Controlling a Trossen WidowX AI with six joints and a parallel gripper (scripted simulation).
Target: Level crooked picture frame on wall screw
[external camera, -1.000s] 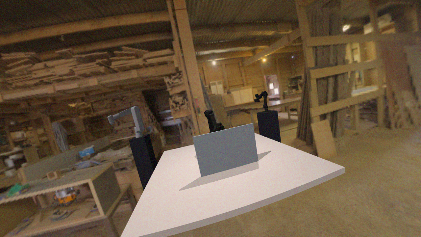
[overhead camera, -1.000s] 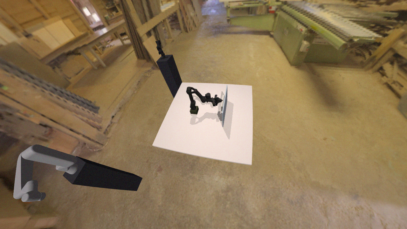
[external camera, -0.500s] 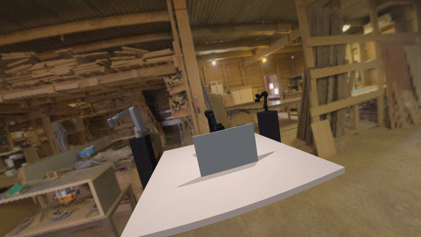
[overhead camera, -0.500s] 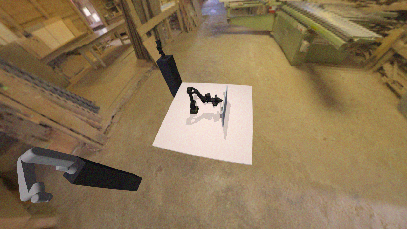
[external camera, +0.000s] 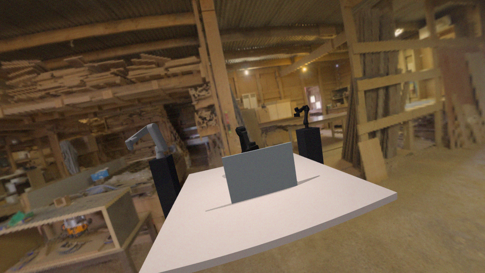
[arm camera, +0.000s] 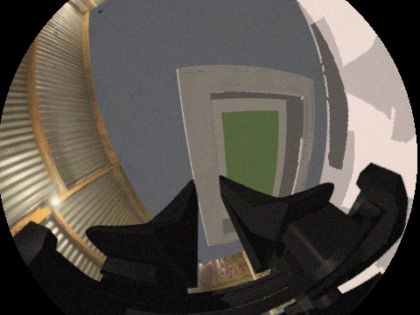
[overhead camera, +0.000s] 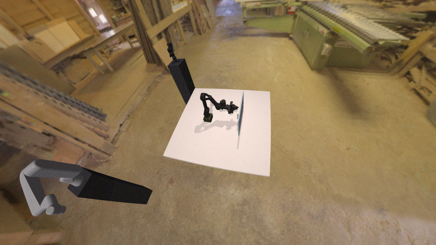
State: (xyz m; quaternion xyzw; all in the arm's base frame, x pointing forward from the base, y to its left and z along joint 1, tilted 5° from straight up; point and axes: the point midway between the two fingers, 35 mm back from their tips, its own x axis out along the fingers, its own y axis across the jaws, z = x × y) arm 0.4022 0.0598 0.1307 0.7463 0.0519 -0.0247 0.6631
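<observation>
My gripper tip is 5 cm above the picture frame, 1 cm to the right of it and 1 cm short of it. Also, from my gripper tip: wall panel 7 cm below, 2 cm ahead, 1 cm to the right.
</observation>
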